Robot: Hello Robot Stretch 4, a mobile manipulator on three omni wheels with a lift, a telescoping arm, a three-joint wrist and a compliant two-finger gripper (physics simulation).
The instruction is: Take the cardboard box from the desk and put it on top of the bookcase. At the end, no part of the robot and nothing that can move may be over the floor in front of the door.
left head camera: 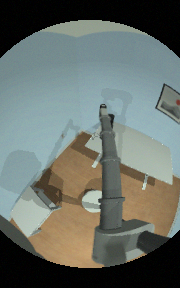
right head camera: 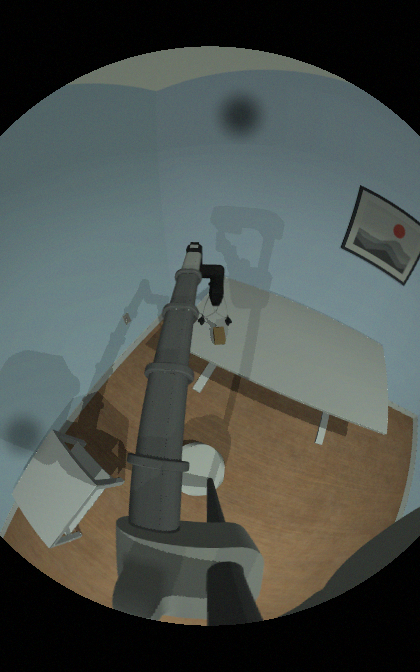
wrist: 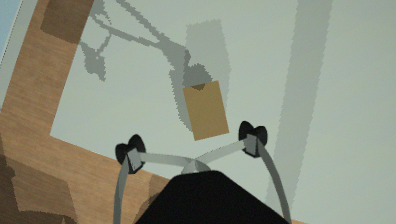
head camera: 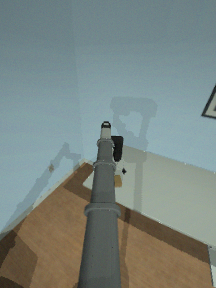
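Where they show: gripper, fingertip midpoint: [wrist: 191,140] [head camera: 115,173]; robot's base at its link origin: [left head camera: 93,200].
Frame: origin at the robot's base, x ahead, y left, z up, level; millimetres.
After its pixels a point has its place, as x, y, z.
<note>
The cardboard box [head camera: 118,181] @(716, -122, 743) [right head camera: 219,335] [wrist: 206,111] @(740, -117, 743) is small and brown and lies on the white desk [head camera: 175,190] @(672, -620, 692) [left head camera: 145,150] @(659, -746, 693) [right head camera: 310,350] [wrist: 255,65] @(812, -222, 693), near its left end. My gripper [right head camera: 215,320] [wrist: 191,140] @(717, -88, 838) is open, with its two fingertips apart and nothing between them. It points down above the desk. In the wrist view the box lies just beyond the fingertips, between their lines and apart from both. In the left head camera view the arm hides the box. I cannot make out a bookcase or a door.
A round white seat or table [left head camera: 91,201] @(-11, 41, 187) [right head camera: 202,470] stands on the wooden floor beside the arm. A white-topped piece of furniture with a grey frame [left head camera: 30,212] @(-417, 942, 423) [right head camera: 55,490] stands at the lower left by the wall. A framed picture [left head camera: 170,102] @(977, -1054, 1448) [right head camera: 382,235] hangs above the desk.
</note>
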